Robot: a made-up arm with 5 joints.
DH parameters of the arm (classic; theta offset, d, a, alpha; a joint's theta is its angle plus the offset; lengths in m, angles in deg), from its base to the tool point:
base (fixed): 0 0 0.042 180
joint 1: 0 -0.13 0.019 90
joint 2: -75.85 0 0.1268 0
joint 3: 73.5 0 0.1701 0
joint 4: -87.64 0.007 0 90
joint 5: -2.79 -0.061 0 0
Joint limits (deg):
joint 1: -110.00..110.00
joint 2: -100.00..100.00
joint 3: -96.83..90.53
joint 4: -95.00..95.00
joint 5: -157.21..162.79
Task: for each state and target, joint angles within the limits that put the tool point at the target. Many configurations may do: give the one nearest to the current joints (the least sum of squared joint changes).
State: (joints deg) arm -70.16 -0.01 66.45 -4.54 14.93
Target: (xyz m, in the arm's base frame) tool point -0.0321 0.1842 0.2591
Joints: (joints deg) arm -109.89 -37.67 39.54 -12.68 14.93
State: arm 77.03 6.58 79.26 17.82 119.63
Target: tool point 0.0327 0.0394 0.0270
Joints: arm 66.76 56.21 83.89 9.07 119.63
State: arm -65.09 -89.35 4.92 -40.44 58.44
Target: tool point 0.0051 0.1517 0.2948
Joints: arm -101.10 -52.89 45.35 -29.40 58.44
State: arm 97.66 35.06 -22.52 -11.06 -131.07
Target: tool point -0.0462 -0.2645 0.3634
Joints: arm 109.88 17.72 -45.37 -14.14 -131.07
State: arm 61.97 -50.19 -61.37 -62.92 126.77
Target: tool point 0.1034 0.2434 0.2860
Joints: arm 102.56 -60.84 -77.22 -82.17 126.77
